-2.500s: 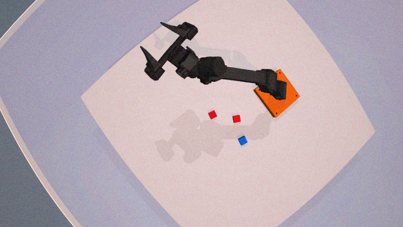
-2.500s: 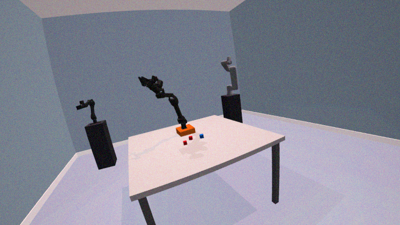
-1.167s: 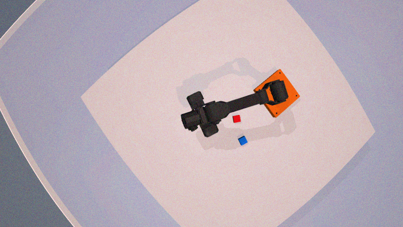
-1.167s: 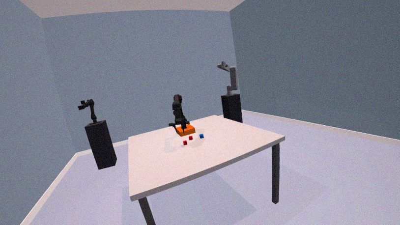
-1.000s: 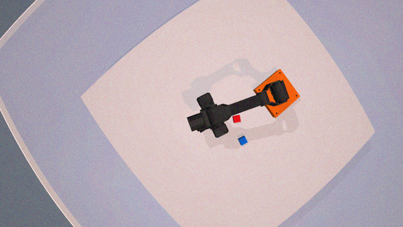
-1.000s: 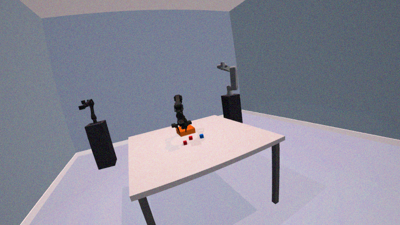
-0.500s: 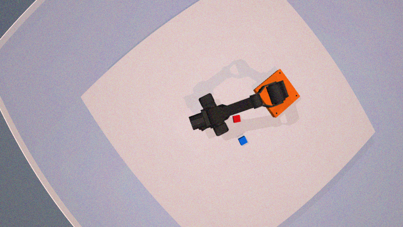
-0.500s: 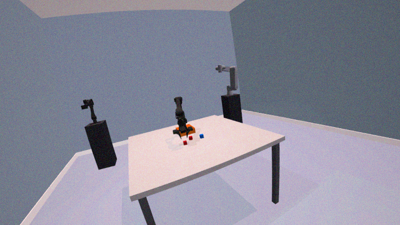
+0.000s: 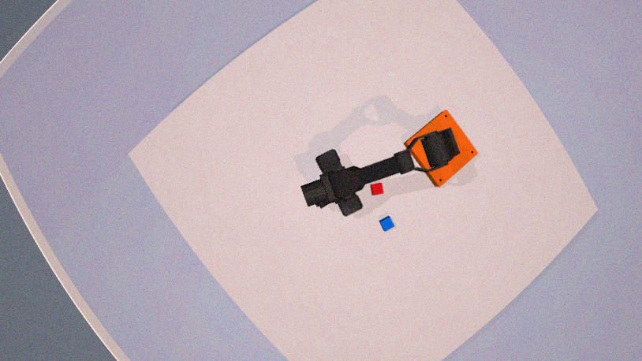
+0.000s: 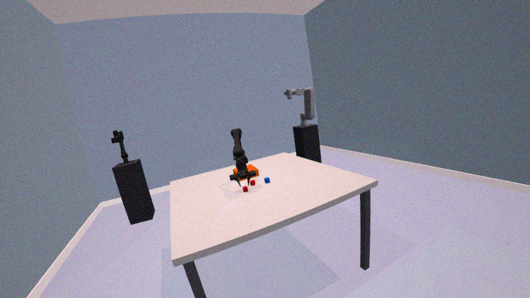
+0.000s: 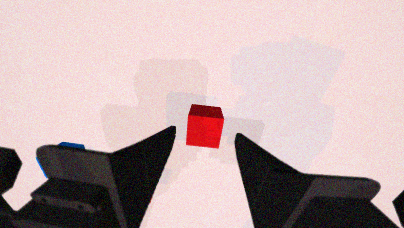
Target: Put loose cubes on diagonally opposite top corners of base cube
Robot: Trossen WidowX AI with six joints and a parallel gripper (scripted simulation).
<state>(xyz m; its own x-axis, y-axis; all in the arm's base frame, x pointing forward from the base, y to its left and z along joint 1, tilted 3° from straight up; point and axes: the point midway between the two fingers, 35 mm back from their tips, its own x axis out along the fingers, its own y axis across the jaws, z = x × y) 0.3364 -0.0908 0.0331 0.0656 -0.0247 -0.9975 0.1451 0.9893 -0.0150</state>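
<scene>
My gripper tip is 190 mm to the right of the blue cube, 50 mm past it and 20 mm above it.
</scene>
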